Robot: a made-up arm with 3 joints. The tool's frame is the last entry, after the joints. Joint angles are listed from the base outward. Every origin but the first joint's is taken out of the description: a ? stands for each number. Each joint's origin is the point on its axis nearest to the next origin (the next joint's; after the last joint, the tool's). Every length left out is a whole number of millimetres.
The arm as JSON. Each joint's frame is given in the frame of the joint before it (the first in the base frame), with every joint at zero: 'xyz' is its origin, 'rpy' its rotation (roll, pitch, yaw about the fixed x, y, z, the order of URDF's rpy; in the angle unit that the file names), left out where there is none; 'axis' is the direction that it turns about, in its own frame. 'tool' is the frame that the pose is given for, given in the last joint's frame.
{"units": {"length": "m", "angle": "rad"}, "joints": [
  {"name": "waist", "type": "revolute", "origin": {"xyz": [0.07, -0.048, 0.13], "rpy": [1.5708, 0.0, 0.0]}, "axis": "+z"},
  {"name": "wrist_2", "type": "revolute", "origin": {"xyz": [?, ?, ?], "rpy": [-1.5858, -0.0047, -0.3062]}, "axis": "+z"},
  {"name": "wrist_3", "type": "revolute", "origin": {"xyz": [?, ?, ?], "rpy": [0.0, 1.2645, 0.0]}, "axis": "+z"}
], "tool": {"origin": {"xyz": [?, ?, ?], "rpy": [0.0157, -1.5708, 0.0]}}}
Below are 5 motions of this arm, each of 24 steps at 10 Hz.
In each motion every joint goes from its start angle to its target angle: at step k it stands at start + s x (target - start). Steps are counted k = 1, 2, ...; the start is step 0. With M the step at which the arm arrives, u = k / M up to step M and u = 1 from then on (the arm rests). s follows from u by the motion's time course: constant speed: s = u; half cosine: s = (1 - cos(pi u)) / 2; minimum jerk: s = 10 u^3 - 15 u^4 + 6 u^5.
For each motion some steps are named. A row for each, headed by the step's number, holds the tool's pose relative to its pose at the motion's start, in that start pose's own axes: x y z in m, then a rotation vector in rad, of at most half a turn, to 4 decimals.
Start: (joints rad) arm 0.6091 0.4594 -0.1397
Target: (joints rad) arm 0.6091 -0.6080 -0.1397
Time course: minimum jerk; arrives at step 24
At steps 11, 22, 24:
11: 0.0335 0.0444 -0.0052 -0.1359 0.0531 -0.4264
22: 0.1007 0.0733 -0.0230 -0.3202 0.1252 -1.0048
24: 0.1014 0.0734 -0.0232 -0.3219 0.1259 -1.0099

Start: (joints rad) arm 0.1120 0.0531 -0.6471
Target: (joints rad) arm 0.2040 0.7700 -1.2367
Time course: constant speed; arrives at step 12
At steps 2, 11, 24:
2: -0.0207 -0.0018 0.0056 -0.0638 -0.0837 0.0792
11: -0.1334 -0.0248 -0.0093 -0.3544 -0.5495 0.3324
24: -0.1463 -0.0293 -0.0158 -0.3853 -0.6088 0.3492

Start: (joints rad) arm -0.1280 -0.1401 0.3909
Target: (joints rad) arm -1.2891 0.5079 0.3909
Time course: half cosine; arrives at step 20
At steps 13, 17, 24:
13: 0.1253 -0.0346 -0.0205 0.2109 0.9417 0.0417
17: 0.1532 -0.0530 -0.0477 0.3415 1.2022 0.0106
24: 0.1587 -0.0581 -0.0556 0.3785 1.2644 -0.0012

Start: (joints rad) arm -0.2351 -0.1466 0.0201
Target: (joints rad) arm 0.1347 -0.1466 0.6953
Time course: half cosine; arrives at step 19
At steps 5, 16, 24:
5: -0.0107 -0.0149 -0.0157 0.1172 -0.0591 0.0018
16: -0.0321 -0.0577 -0.1134 0.6765 -0.3359 0.1012
24: -0.0314 -0.0588 -0.1215 0.7190 -0.3561 0.1153

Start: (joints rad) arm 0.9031 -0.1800 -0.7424
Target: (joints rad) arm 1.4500 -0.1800 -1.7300
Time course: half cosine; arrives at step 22
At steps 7, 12, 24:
7: -0.0286 0.0296 0.0194 -0.2051 -0.0760 -0.0980
12: -0.0630 0.0842 0.0325 -0.5063 -0.1468 -0.2743
24: -0.0807 0.1595 0.0250 -0.8697 -0.1536 -0.5350

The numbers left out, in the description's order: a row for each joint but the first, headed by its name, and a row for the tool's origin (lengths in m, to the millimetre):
wrist_2: 0.035 0.052 0.0
wrist_3: -0.069 0.158 0.0
tool: -0.128 -0.122 0.0

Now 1 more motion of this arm.
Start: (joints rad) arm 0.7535 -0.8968 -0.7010
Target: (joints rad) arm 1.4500 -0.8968 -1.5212
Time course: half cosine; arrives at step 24
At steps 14, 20, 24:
14: -0.0484 -0.0149 0.0329 -0.1868 -0.0704 -0.2838
20: -0.0667 -0.0191 0.0406 -0.2704 -0.0512 -0.4288
24: -0.0700 -0.0199 0.0416 -0.2879 -0.0421 -0.4605

